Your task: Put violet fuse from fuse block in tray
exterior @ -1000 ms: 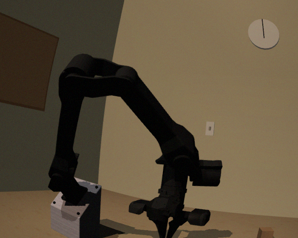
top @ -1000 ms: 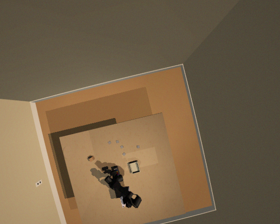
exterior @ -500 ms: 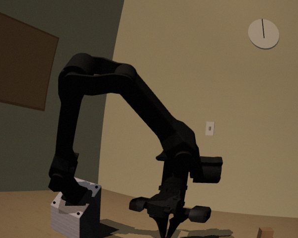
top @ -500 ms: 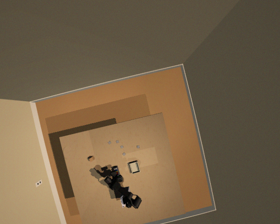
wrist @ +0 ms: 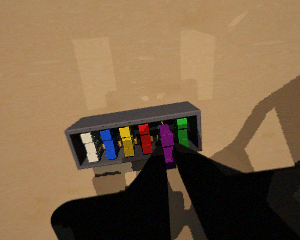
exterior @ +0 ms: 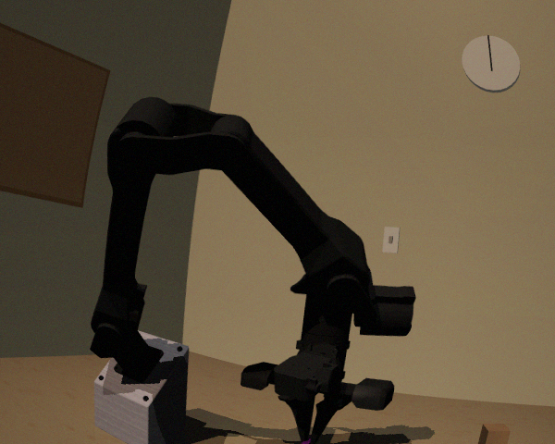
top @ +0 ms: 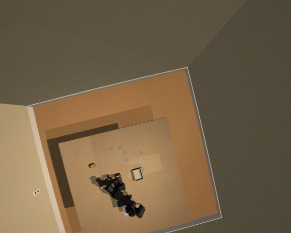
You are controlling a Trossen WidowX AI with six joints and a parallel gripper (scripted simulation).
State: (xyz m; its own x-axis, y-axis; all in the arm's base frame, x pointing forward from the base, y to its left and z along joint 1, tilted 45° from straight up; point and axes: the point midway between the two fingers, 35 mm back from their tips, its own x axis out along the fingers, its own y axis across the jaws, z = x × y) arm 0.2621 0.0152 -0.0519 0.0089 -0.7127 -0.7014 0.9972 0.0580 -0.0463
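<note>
Now: gripper tip 2 cm short of the red fuse and 4 cm above it. The rest, counted from my gripper tip: tray (3 cm ahead, 22 cm to the right, 6 cm below); green fuse (2 cm behind, 4 cm below); violet fuse (1 cm below).
</note>
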